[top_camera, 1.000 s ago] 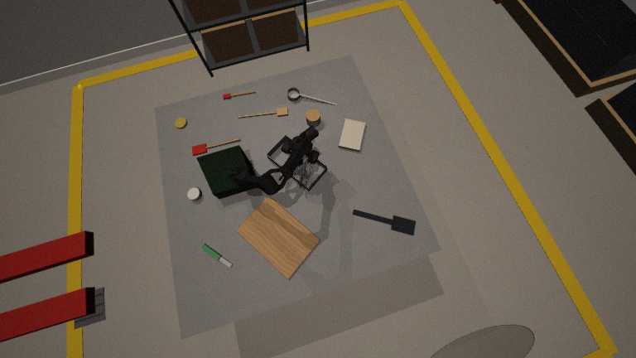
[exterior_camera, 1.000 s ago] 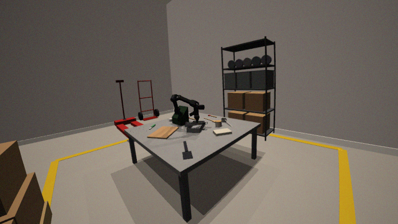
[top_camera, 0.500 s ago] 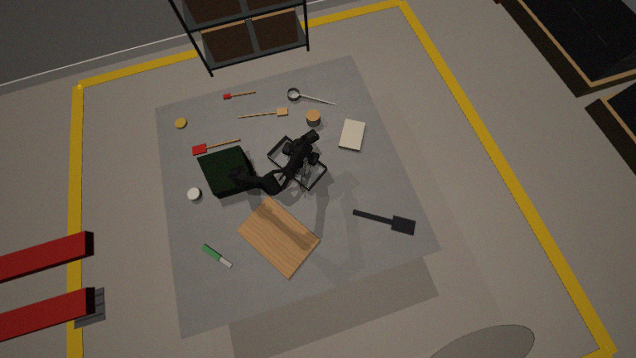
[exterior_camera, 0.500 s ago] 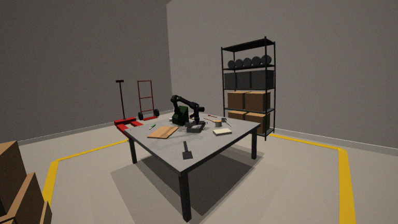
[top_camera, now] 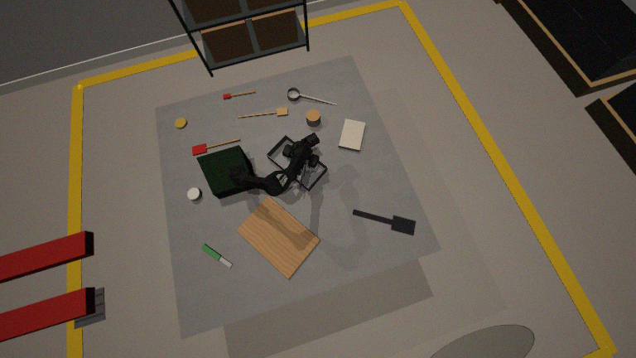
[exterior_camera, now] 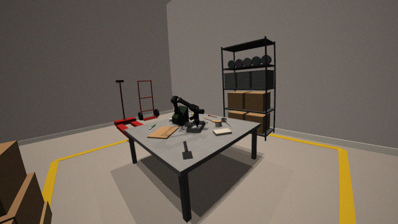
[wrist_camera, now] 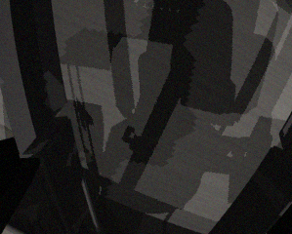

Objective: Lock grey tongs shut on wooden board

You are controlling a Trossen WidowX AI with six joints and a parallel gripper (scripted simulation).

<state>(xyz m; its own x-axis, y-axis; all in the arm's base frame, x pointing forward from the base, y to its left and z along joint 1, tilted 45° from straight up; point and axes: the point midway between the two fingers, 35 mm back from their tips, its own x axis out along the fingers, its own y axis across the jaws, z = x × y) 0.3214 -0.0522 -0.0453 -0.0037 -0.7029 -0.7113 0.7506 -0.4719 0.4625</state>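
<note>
The roasting tin lies 30 mm behind my gripper tip, 20 mm below it and 10 mm to the left of it. Round my gripper tip: wooden board 330 mm to the right, 230 mm behind, 40 mm below; then white block 320 mm ahead, 80 mm to the left, 30 mm below; then red spatula 470 mm behind, 280 mm to the left, 40 mm below.
</note>
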